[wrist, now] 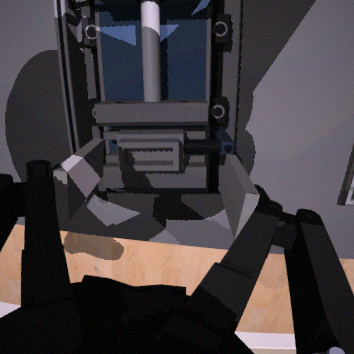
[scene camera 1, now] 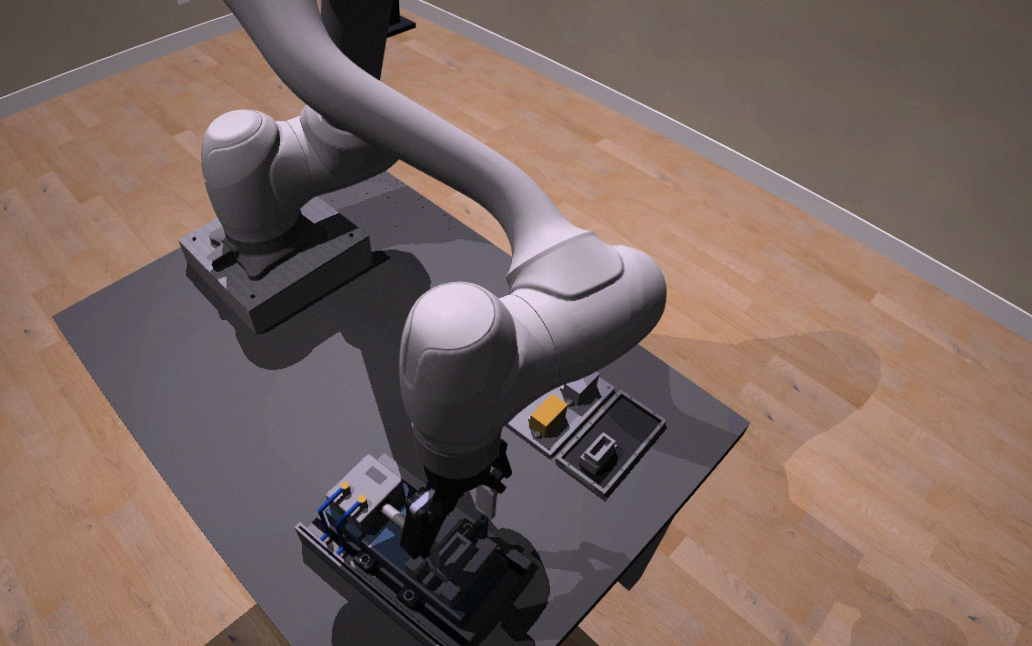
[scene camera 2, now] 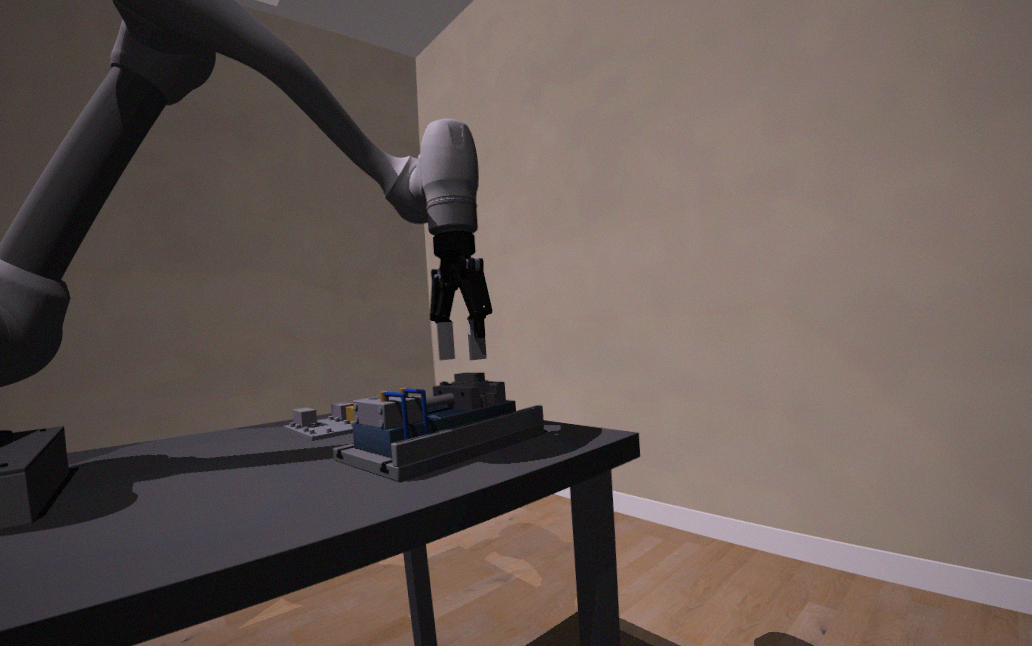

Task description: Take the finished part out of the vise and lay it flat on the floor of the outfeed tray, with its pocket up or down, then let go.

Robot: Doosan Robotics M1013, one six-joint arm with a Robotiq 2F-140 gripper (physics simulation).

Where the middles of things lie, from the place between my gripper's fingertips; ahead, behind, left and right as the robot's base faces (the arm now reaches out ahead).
The fixed jaw [scene camera 1: 467, 574] lies 60 mm below my hand, 30 mm ahead of it and 10 mm to the right of it. From my hand the other things lie so: moving jaw [scene camera 2: 471, 400]: 60 mm below, 30 mm behind, 20 mm to the right; light plate [scene camera 1: 576, 415]: 340 mm to the left, 140 mm below, 130 mm behind; yellow block [scene camera 1: 545, 418]: 290 mm to the left, 110 mm below, 90 mm behind.
